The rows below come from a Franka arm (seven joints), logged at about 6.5 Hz.
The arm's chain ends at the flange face. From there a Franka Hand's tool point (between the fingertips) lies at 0.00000 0.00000 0.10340 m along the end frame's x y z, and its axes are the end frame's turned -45 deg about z.
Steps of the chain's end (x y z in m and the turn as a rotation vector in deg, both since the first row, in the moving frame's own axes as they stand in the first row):
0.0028 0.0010 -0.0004 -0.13 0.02 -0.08
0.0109 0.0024 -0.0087 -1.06 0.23 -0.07
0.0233 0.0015 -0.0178 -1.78 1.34 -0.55
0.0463 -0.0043 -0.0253 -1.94 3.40 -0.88
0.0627 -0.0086 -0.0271 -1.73 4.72 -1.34
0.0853 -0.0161 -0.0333 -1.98 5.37 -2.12
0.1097 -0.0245 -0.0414 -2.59 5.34 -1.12
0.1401 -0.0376 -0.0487 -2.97 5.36 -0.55
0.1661 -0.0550 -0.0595 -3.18 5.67 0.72
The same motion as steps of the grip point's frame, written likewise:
0.0011 0.0029 -0.0004 -0.11 -0.08 -0.08
0.0050 0.0111 -0.0087 -0.91 -0.59 -0.07
0.0149 0.0215 -0.0179 -2.21 -0.31 -0.55
0.0377 0.0365 -0.0255 -3.78 1.03 -0.88
0.0543 0.0464 -0.0275 -4.56 2.11 -1.34
0.0762 0.0582 -0.0338 -5.20 2.40 -2.12
0.0985 0.0703 -0.0420 -5.61 1.94 -1.12
0.1287 0.0831 -0.0493 -5.89 1.69 -0.55
0.1594 0.0898 -0.0602 -6.26 1.76 0.72

